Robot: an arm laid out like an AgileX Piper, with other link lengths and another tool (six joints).
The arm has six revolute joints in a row. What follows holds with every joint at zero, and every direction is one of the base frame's.
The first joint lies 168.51 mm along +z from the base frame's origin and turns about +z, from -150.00 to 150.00 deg.
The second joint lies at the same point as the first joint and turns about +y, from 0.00 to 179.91 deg.
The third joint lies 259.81 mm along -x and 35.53 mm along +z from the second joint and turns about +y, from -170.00 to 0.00 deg.
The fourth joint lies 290.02 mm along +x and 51.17 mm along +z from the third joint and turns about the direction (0.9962, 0, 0.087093), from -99.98 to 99.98 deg.
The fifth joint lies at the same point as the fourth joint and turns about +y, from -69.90 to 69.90 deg.
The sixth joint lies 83.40 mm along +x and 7.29 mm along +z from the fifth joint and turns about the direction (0.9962, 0, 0.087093), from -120.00 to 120.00 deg.
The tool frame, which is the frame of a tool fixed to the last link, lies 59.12 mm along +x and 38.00 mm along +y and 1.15 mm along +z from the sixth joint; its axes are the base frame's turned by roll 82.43, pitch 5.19 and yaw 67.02 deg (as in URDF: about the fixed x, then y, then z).
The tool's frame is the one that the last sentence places.
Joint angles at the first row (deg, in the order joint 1, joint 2, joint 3, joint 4, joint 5, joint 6):
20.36, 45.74, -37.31, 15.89, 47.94, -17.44
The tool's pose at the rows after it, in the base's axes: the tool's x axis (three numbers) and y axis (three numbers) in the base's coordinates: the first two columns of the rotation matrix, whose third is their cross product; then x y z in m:
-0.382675 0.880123 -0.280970 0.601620 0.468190 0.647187 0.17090 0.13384 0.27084
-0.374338 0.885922 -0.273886 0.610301 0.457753 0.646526 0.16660 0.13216 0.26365
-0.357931 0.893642 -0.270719 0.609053 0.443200 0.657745 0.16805 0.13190 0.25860
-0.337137 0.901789 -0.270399 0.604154 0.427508 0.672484 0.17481 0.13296 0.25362
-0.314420 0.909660 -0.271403 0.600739 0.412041 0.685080 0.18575 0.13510 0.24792
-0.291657 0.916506 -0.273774 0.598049 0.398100 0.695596 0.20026 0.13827 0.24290
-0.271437 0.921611 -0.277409 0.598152 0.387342 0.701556 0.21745 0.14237 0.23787
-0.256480 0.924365 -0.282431 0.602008 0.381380 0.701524 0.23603 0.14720 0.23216
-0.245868 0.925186 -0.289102 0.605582 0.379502 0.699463 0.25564 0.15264 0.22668
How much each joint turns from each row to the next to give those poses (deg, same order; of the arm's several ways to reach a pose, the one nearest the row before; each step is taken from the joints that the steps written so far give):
0.01, -2.31, 2.79, 0.11, 0.44, 0.79
0.00, -1.43, 2.07, 0.05, -0.60, 0.61
0.00, -0.35, 1.39, 0.03, -2.03, 0.38
-0.01, 1.05, 0.85, 0.05, -3.22, 0.14
0.01, 2.46, 0.29, 0.06, -3.95, 0.07
-0.01, 3.68, -0.56, 0.07, -4.18, -0.01
0.00, 4.70, -1.39, 0.06, -4.01, -0.03
0.00, 5.33, -2.10, 0.06, -3.43, -0.07
0.00, 5.58, -2.75, -0.01, -2.83, -0.15

